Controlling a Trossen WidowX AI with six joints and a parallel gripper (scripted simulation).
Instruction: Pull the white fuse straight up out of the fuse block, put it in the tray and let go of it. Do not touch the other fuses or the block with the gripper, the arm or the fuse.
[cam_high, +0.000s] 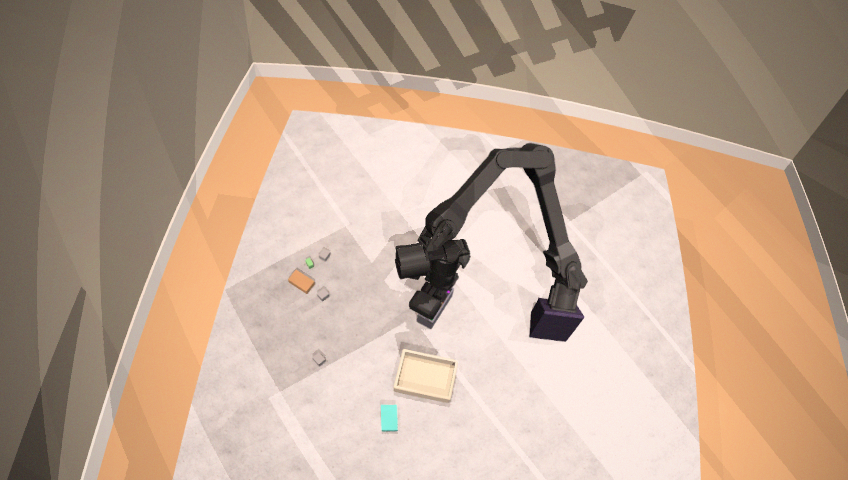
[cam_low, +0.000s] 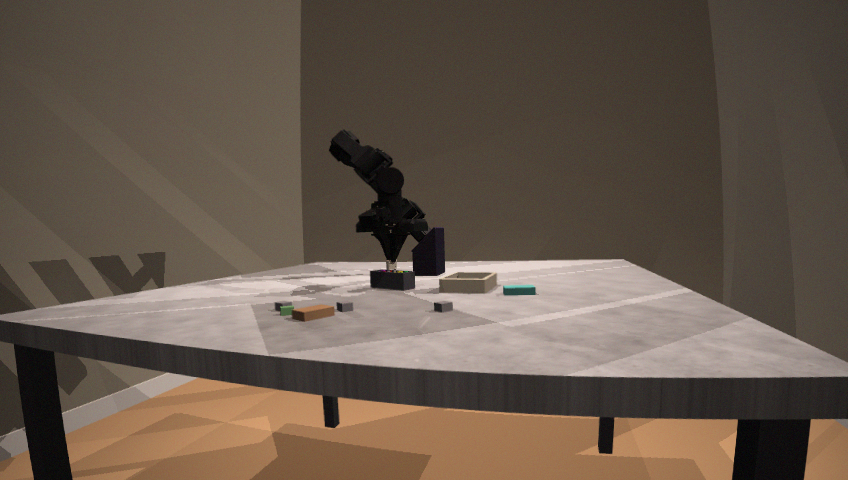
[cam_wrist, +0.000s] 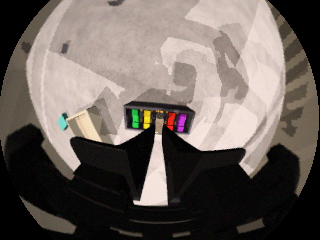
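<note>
Now: gripper tip 1 cm past the beige tray, 19 cm to the right of it and 6 cm above it. From my gripper tip the other things lie so: white fuse (1 cm below); teal block (5 cm ahead, 31 cm to the left, 5 cm below); small green cube (34 cm ahead, 5 cm to the right, 6 cm below).
</note>
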